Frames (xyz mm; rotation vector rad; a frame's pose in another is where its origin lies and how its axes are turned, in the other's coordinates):
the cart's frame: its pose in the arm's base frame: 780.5 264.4 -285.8 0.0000 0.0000 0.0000
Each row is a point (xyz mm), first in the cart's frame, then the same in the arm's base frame.
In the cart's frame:
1: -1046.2 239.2 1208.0
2: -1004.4 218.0 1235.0
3: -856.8 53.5 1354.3
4: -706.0 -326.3 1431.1
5: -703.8 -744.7 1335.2
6: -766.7 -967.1 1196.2
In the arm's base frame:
1: -265.7 503.6 922.2
2: -223.9 482.4 949.2
3: -76.3 317.9 1068.5
4: 74.5 -61.9 1145.3
5: 76.7 -480.3 1049.4
6: 13.8 -702.7 910.4

